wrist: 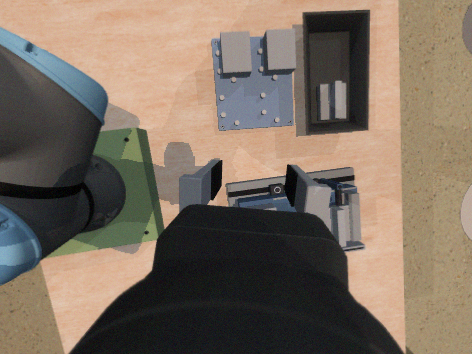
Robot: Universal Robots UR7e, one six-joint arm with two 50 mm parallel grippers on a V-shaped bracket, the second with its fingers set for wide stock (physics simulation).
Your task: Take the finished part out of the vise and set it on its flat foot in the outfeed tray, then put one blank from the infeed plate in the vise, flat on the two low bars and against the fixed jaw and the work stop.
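Seen in the pictures: hand, its tool point: (253,181); arm's base, origin of its link: (85,191).
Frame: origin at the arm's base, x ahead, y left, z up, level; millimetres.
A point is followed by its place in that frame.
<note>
My gripper (254,176) @[z 294, x 290, y 32 mm] is open, with no part visible between its fingers, high over the left part of the vise (345,176) @[z -41, x 556, y -41 mm]. The vise is partly covered by the gripper; whether a part sits in its jaws is hidden. Two grey block-shaped blanks (235,52) @[z -17, x 324, y 239 mm] (280,50) @[z -17, x 415, y 236 mm] stand on the far end of the blue infeed plate (242,105) @[z -53, x 332, y 144 mm]. The dark outfeed tray (360,70) @[z -29, x 590, y 188 mm] is right of the plate. Two narrow light grey shapes (323,102) @[z -35, x 508, y 130 mm] (340,100) @[z -14, x 535, y 128 mm] show side by side on its floor near the close end; I cannot tell if they are one part or two.
The infeed plate carries several small round pins. A green base plate (137,200) @[z -4, x 94, y -31 mm] with the robot's own arm above it is at the left. The wooden table's right edge runs just beyond the tray and vise, with speckled floor past it.
</note>
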